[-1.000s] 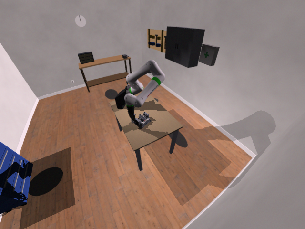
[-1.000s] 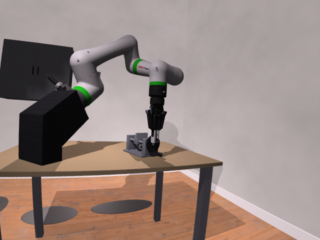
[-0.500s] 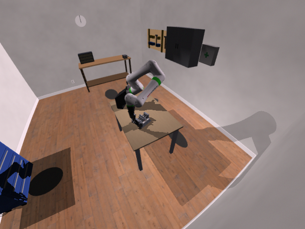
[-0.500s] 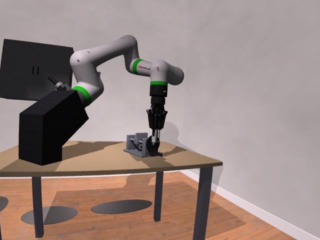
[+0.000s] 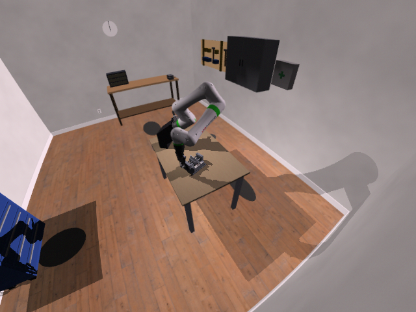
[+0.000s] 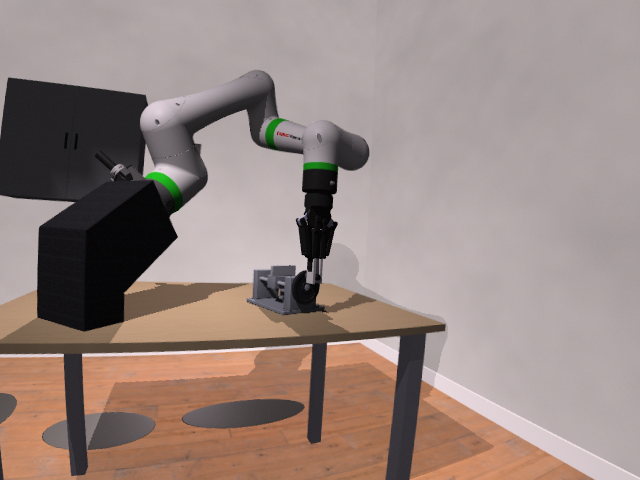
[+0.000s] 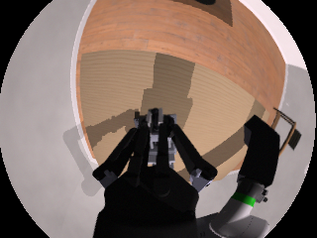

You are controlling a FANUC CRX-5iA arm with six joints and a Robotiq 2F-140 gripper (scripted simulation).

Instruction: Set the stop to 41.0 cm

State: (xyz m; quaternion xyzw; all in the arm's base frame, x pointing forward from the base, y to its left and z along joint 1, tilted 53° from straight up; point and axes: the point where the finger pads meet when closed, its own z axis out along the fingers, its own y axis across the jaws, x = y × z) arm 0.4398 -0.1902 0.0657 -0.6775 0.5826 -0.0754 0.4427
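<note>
My hand is 14 cm to the right of the grey stop, 4 cm past it and 3 cm above it. From my hand the other things lie so: black handwheel (2 cm to the left, 2 cm below, 1 cm behind).
</note>
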